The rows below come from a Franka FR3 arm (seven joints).
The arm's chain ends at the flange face. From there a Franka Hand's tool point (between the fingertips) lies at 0.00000 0.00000 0.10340 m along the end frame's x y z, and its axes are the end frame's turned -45 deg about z.
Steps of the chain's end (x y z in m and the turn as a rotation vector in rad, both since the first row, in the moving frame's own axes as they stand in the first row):
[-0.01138, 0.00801, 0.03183, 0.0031, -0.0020, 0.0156]
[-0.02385, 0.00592, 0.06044, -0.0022, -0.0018, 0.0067]
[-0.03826, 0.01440, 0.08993, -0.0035, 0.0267, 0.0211]
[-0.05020, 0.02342, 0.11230, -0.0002, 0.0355, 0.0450]
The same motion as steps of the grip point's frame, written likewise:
[-0.01363, -0.00276, 0.03183, 0.0036, 0.0008, 0.0156]
[-0.02134, -0.01265, 0.06044, -0.0003, -0.0028, 0.0067]
[-0.03556, -0.01465, 0.08989, -0.0214, 0.0164, 0.0211]
[-0.04954, -0.01627, 0.11223, -0.0252, 0.0250, 0.0450]

